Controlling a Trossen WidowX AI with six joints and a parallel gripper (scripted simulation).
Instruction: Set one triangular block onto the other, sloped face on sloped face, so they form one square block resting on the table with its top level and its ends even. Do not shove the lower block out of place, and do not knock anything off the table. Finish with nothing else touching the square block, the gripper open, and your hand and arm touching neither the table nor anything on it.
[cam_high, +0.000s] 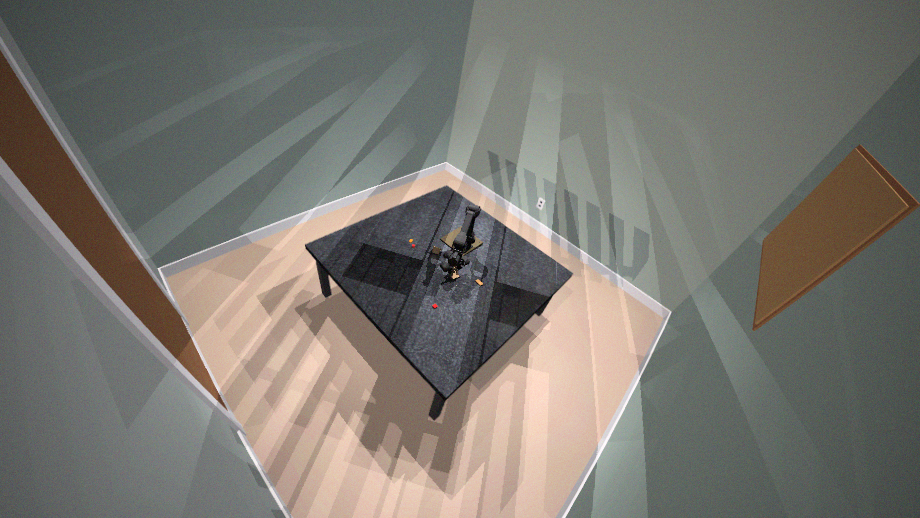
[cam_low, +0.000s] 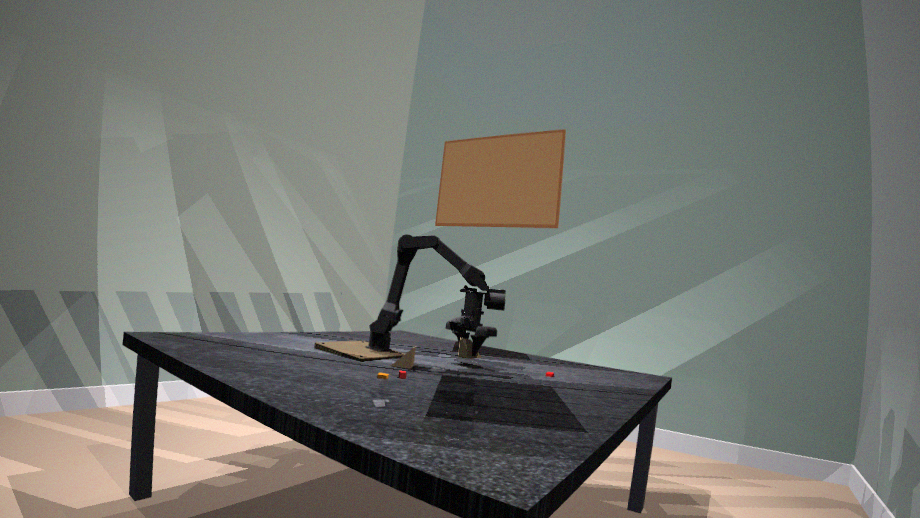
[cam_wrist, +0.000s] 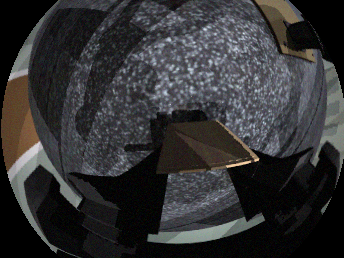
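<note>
Now: the tan triangular block 10 mm above my gripper tip. Also, from my gripper tip: red cube (10 mm ahead, 350 mm to the right, 30 mm below); orange piece (20 mm behind, 400 mm to the right, 30 mm below).
</note>
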